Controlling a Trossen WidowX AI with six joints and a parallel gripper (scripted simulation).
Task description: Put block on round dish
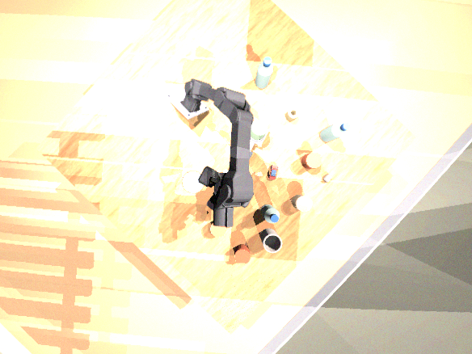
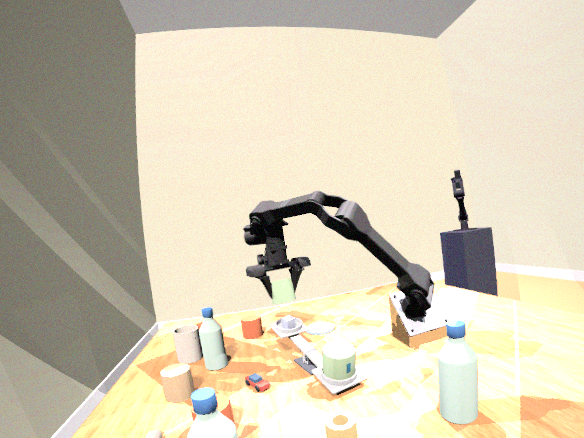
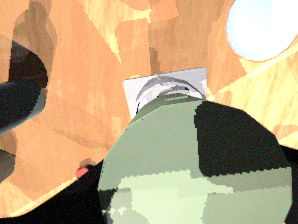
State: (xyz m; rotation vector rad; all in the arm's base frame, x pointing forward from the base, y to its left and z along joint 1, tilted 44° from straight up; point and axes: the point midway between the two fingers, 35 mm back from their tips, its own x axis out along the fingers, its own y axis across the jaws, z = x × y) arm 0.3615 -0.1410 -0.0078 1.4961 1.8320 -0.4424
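Now: the grey block 10 mm to the left of my gripper tip and 80 mm below it. From my gripper tip the other things lie so: round dish 120 mm behind, 120 mm to the right, 170 mm below; then tan cylinder 280 mm ahead, 170 mm to the left, 130 mm below; then red toy car 100 mm ahead, 190 mm to the left, 160 mm below.
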